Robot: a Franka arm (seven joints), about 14 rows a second.
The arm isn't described. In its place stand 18 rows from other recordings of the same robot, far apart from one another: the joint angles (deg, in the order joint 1, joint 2, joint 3, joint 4, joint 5, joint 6, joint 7), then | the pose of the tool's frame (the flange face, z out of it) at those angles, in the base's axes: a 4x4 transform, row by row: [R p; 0 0 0 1], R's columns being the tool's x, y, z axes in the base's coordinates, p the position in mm.
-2.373, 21.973, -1.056, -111.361, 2.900, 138.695, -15.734 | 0.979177 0.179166 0.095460 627.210; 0.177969 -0.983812 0.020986 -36.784; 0.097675 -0.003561 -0.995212 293.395; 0 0 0 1
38.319, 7.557, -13.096, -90.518, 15.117, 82.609, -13.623 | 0.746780 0.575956 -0.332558 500.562; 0.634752 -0.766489 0.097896 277.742; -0.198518 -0.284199 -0.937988 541.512; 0 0 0 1
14.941, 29.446, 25.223, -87.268, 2.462, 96.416, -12.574 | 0.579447 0.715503 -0.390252 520.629; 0.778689 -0.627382 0.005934 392.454; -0.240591 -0.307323 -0.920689 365.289; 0 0 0 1
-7.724, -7.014, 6.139, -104.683, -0.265, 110.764, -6.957 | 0.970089 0.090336 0.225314 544.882; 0.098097 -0.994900 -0.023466 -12.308; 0.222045 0.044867 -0.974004 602.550; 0 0 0 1
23.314, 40.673, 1.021, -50.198, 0.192, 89.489, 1.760 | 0.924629 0.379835 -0.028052 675.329; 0.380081 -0.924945 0.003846 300.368; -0.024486 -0.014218 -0.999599 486.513; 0 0 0 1
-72.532, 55.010, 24.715, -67.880, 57.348, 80.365, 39.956 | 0.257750 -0.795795 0.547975 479.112; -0.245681 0.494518 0.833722 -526.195; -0.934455 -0.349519 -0.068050 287.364; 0 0 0 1
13.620, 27.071, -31.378, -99.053, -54.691, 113.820, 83.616 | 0.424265 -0.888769 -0.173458 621.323; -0.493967 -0.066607 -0.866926 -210.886; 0.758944 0.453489 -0.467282 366.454; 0 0 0 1
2.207, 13.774, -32.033, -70.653, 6.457, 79.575, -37.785 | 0.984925 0.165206 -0.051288 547.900; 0.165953 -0.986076 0.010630 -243.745; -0.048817 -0.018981 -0.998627 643.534; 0 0 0 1
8.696, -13.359, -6.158, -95.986, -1.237, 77.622, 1.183 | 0.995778 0.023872 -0.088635 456.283; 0.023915 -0.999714 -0.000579 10.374; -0.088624 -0.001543 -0.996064 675.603; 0 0 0 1
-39.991, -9.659, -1.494, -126.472, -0.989, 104.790, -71.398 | 0.856884 0.488623 -0.164308 352.504; 0.509737 -0.850661 0.128621 -313.938; -0.076923 -0.193968 -0.977987 435.771; 0 0 0 1
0.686, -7.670, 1.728, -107.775, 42.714, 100.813, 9.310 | 0.968288 -0.248003 0.030215 522.540; -0.204682 -0.718114 0.665145 83.063; -0.143261 -0.650236 -0.746103 587.985; 0 0 0 1
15.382, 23.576, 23.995, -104.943, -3.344, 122.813, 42.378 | 0.991367 -0.047755 -0.122108 500.725; -0.041968 -0.997890 0.049534 384.848; -0.124216 -0.043982 -0.991280 319.907; 0 0 0 1
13.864, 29.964, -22.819, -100.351, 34.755, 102.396, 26.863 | 0.554168 -0.782215 -0.284670 615.735; -0.654515 -0.620763 0.431582 -29.219; -0.514303 -0.052848 -0.855979 268.728; 0 0 0 1
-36.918, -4.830, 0.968, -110.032, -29.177, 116.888, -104.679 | 0.164786 0.983980 -0.068038 435.552; 0.853989 -0.176850 -0.489312 -349.024; -0.493506 0.022528 -0.869450 553.630; 0 0 0 1
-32.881, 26.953, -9.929, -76.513, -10.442, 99.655, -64.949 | 0.877589 0.429977 -0.212032 510.312; 0.404902 -0.901568 -0.152411 -464.016; -0.256695 0.047902 -0.965305 462.023; 0 0 0 1
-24.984, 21.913, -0.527, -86.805, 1.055, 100.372, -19.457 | 0.985685 -0.113521 -0.124650 593.242; -0.104634 -0.991627 0.075683 -280.419; -0.132198 -0.061557 -0.989310 431.665; 0 0 0 1
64.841, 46.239, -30.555, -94.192, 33.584, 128.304, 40.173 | 0.930243 -0.357967 -0.080673 524.257; -0.357098 -0.933720 0.025455 426.017; -0.084438 0.005129 -0.996416 183.222; 0 0 0 1
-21.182, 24.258, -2.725, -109.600, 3.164, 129.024, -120.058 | -0.072103 0.995168 -0.066641 565.954; 0.995617 0.075804 0.054782 -247.784; 0.059569 -0.062399 -0.996272 266.868; 0 0 0 1
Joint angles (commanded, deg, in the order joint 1, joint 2, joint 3, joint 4, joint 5, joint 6, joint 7), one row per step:
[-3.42, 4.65, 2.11, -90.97, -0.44, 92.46, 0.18]
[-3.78, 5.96, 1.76, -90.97, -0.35, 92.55, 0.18]
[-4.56, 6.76, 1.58, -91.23, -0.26, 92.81, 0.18]
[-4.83, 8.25, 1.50, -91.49, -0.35, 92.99, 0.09]
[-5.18, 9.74, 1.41, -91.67, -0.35, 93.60, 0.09]
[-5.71, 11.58, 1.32, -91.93, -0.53, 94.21, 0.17]
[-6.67, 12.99, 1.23, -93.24, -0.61, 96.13, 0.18]
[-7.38, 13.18, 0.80, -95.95, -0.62, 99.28, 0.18]
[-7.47, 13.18, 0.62, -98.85, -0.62, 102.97, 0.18]
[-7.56, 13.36, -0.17, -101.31, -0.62, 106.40, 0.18]
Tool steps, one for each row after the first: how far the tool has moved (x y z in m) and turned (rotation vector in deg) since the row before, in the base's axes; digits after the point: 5 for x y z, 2 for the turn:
[0.00531, -0.00725, -0.01320, 0.14, 1.22, -0.72]
[0.00281, -0.00980, -0.00998, 0.13, 0.80, -0.97]
[0.00515, -0.00416, -0.01727, 0.04, 1.57, -0.24]
[0.00561, -0.00500, -0.01621, 0.09, 1.06, -0.44]
[0.00578, -0.00733, -0.02072, -0.05, 1.50, -0.66]
[0.00358, -0.01158, -0.02322, 0.01, 0.80, -1.02]
[-0.00169, -0.01159, -0.02001, -0.12, -0.24, -1.10]
[-0.00157, -0.00245, -0.01871, -0.12, -0.78, -0.23]
[-0.00209, -0.00855, -0.01726, -0.26, -0.76, -0.83]

